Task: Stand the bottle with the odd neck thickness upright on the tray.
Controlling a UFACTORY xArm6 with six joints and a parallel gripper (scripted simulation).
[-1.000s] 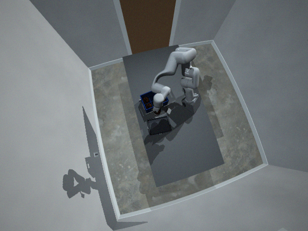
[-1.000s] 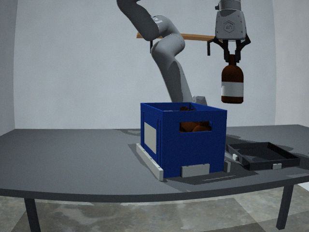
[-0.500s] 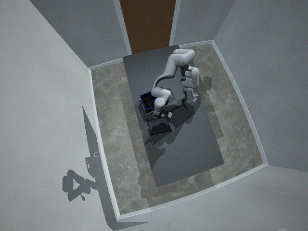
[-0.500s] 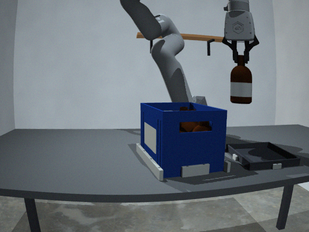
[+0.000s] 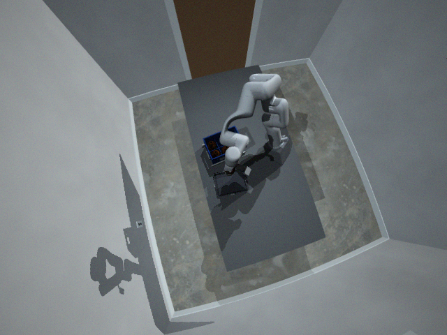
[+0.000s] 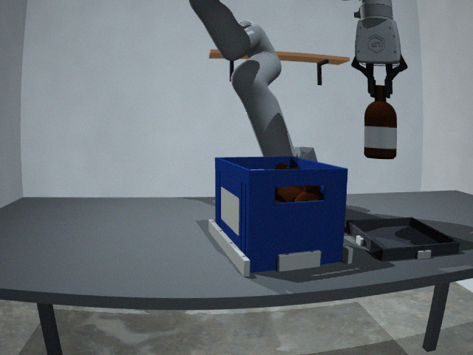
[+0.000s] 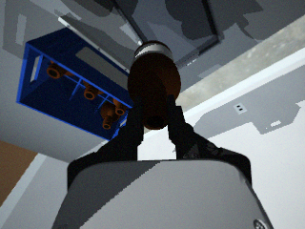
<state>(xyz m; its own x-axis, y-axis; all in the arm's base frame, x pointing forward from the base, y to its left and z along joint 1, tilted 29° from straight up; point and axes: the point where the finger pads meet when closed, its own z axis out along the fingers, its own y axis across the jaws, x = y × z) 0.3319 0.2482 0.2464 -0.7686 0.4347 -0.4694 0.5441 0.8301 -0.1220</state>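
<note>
My hand is 70 mm above the bottle. The rest, counted from my hand: blue crate: 20 mm behind, 230 mm to the right, 250 mm below; dark tray: 60 mm to the left, 320 mm below.
</note>
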